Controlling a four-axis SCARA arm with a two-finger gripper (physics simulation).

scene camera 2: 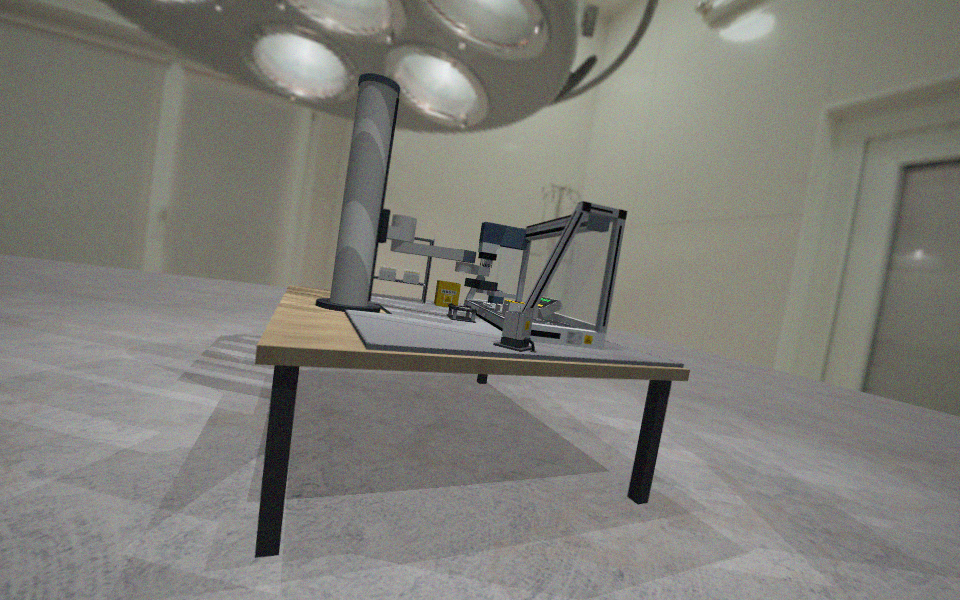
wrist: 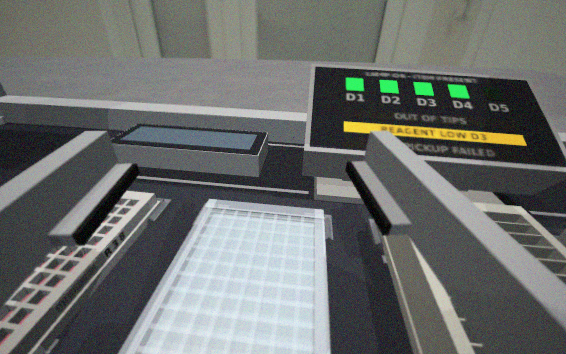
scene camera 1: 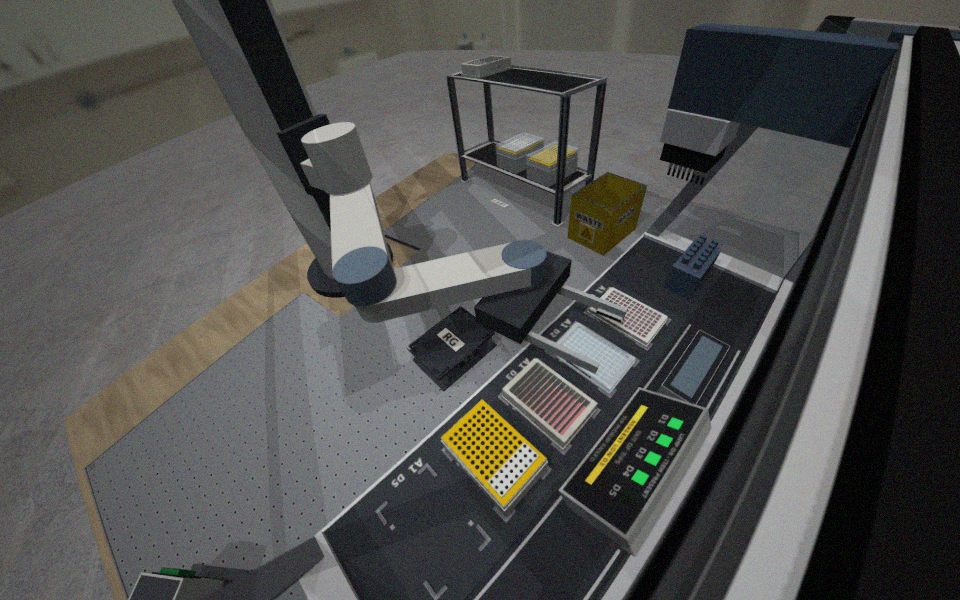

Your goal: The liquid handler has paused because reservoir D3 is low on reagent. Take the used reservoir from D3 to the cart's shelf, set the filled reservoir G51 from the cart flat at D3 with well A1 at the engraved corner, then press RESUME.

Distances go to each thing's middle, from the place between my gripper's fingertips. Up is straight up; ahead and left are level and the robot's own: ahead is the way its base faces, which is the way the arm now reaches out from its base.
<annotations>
My gripper is now 3 cm past the clear well plate (scene camera 1: 614,362) and 7 cm above it. Also, from my hand: yellow bin (scene camera 1: 604,212) (16 cm behind, 43 cm to the left, 6 cm below).
</annotations>
